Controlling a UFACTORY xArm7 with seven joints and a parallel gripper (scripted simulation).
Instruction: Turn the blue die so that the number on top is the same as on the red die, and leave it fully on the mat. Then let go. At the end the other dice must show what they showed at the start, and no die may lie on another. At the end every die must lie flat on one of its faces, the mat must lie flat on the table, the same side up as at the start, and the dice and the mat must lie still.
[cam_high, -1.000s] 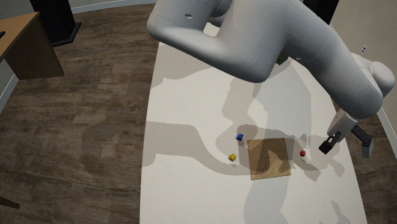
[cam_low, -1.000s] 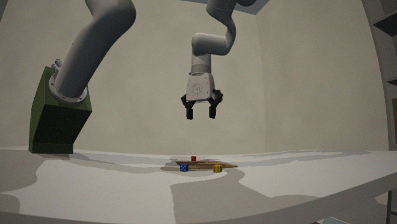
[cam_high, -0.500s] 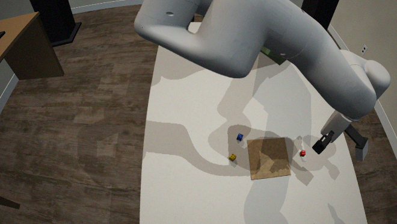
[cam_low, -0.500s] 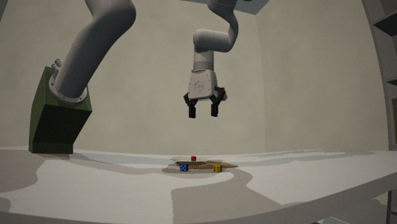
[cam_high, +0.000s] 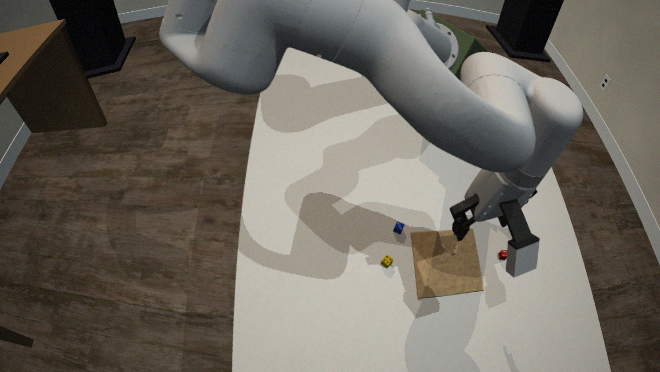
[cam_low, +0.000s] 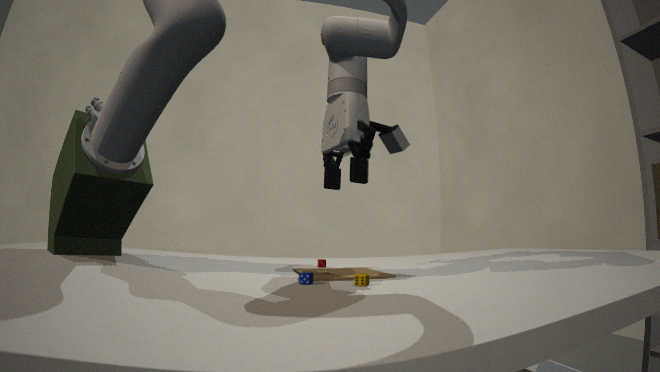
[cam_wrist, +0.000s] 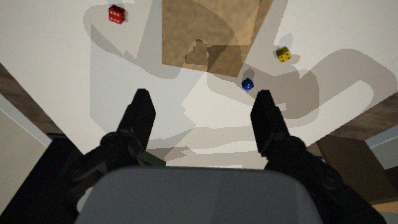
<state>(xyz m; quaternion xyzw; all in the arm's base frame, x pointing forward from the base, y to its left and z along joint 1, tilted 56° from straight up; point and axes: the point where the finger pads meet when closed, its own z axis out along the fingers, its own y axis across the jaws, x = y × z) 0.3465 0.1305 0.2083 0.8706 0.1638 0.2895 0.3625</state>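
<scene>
Now: hand 100 mm past the blue die, 90 mm to the left of it and 150 mm above it. Round my hand: mat 10 mm behind, 10 mm to the right, 160 mm below; red die 120 mm to the left, 150 mm below; yellow die 30 mm behind, 130 mm to the right, 150 mm below.
</scene>
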